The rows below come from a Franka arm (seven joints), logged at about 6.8 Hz.
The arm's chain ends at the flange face. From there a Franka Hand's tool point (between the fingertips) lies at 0.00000 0.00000 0.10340 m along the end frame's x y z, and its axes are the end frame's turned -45 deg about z.
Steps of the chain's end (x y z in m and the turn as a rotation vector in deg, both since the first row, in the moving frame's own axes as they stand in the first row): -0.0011 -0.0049 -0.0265 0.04 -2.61 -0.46; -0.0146 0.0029 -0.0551 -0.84 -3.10 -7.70; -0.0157 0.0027 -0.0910 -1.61 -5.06 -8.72; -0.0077 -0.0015 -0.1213 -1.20 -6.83 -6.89; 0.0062 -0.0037 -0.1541 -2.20 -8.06 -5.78
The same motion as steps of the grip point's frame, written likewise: -0.0006 -0.0076 -0.0266 1.87 -1.82 -0.46; -0.0176 -0.0108 -0.0553 1.60 -2.79 -7.70; -0.0218 -0.0129 -0.0914 2.44 -4.72 -8.72; -0.0150 -0.0130 -0.1221 3.98 -5.68 -6.89; -0.0064 -0.0050 -0.1552 4.14 -7.25 -5.78
